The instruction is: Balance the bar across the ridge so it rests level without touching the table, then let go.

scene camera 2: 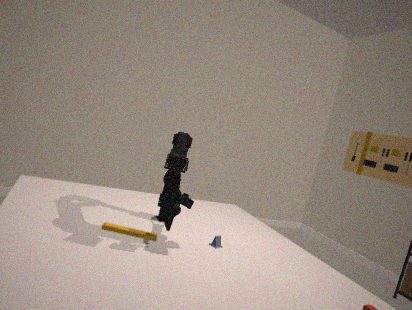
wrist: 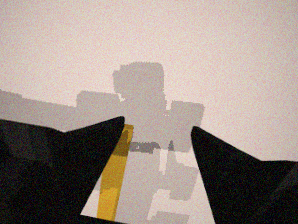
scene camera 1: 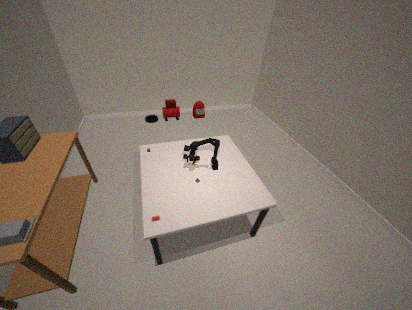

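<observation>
The gripper's open and holding nothing, and you can see it in the wrist view too. There's also a yellow bar to be seen.
</observation>
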